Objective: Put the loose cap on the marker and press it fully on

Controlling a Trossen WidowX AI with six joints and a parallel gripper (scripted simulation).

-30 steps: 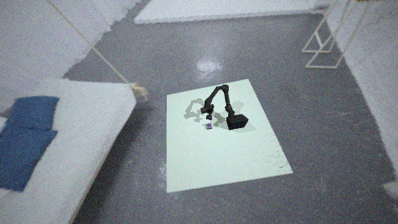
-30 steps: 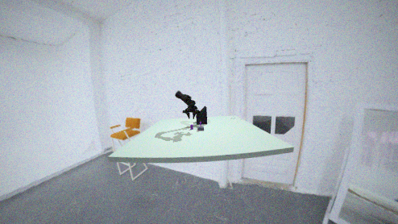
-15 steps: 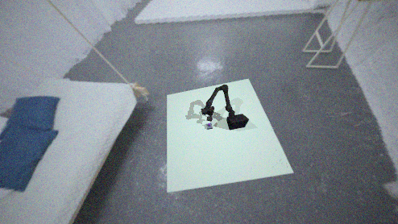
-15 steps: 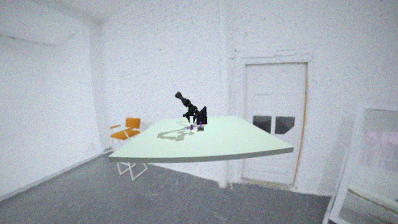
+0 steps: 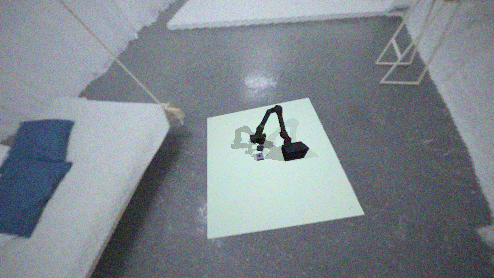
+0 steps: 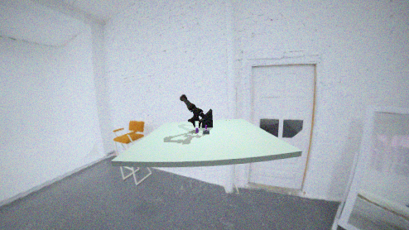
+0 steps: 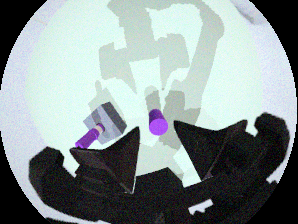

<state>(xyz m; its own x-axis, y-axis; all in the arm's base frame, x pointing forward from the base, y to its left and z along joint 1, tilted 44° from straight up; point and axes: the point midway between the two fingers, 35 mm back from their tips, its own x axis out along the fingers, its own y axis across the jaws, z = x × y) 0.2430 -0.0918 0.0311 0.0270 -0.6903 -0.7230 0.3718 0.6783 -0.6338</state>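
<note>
Now: gripper tip 3 cm above the purple cap. Round my gripper tip: holder block: 10 cm to the left, 4 cm below, 4 cm ahead.
</note>
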